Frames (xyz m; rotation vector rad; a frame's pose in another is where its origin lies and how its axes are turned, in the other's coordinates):
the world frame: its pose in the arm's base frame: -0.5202 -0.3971 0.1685 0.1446 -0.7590 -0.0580
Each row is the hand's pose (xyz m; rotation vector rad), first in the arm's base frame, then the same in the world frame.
Working: the arm's base frame: its pose in the world frame: 0.2206 0.3671 -0.5228 -0.1446 0.7590 0.0580

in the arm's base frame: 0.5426 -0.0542 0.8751 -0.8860 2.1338 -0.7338
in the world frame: 1.2155 0.4462 -0.2641 -1.4723 2.7056 -0.5765
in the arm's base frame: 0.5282 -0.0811 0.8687 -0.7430 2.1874 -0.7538
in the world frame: 1.2036 0.4186 -0.2559 1.3224 -2.7664 0.6678
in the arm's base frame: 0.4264 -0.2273 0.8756 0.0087 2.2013 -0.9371
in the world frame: 1.1498 0.2751 -0.1647 -0.5596 2.7787 -1.1969
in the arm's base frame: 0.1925 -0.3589 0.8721 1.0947 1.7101 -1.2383
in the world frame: 0.9917 0.1445 0.0084 0.4952 2.1178 -1.8531
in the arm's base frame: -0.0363 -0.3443 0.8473 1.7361 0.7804 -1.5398
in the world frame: 0.8075 0.1551 0.1468 0.9881 1.0267 -2.1751
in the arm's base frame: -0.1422 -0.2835 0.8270 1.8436 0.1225 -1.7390
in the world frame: 0.7106 0.2121 0.1986 0.9902 0.3310 -2.2470
